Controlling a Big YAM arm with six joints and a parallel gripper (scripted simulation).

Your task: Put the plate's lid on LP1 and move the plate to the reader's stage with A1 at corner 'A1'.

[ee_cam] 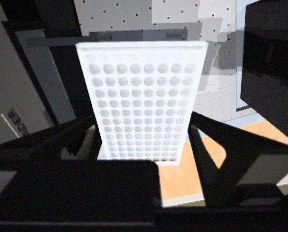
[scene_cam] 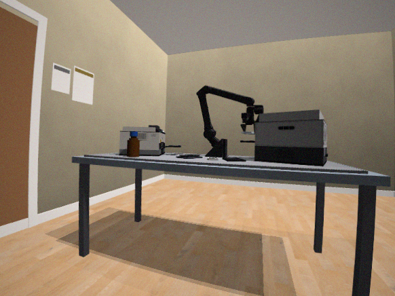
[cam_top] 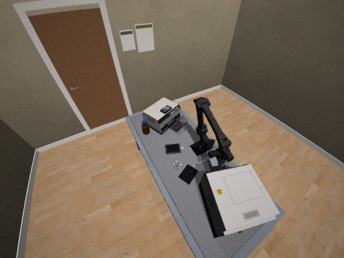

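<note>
Now: hand right at the well plate. The rest, counted from my hand: bench position N1: 220 mm ahead, 100 mm to the right, 190 mm below; grey-blue LP1 pad: 190 mm ahead, 420 mm to the right, 190 mm below; dark see-through lid: 190 mm ahead, 420 mm to the right, 180 mm below.
</note>
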